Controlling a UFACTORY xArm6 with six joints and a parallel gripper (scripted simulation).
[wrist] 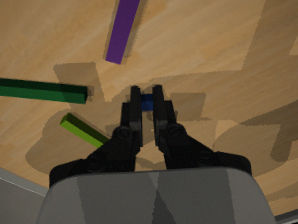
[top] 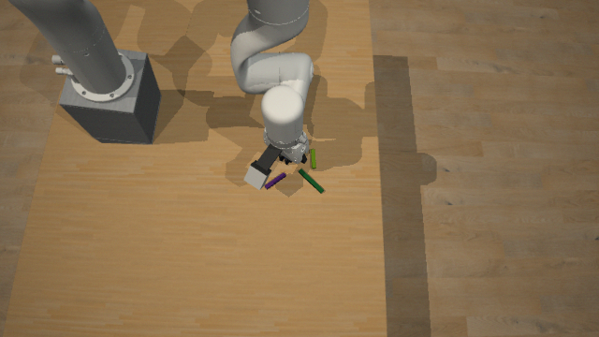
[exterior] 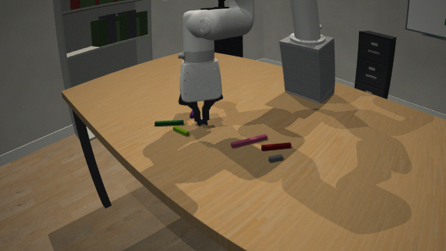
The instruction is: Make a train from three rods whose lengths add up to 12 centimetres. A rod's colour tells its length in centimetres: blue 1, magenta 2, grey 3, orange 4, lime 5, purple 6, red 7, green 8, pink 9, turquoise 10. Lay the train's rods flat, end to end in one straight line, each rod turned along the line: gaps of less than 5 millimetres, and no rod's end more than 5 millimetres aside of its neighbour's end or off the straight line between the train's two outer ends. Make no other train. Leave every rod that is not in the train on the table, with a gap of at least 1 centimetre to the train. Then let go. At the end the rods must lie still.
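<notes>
Right now the purple rod is 6 cm to the right of my hand, 3 cm behind it and 2 cm below it. The rest, counted from my hand: green rod 6 cm to the right, 6 cm ahead, 2 cm below; then blue rod 2 cm below; then lime rod 7 cm ahead, 2 cm below.
</notes>
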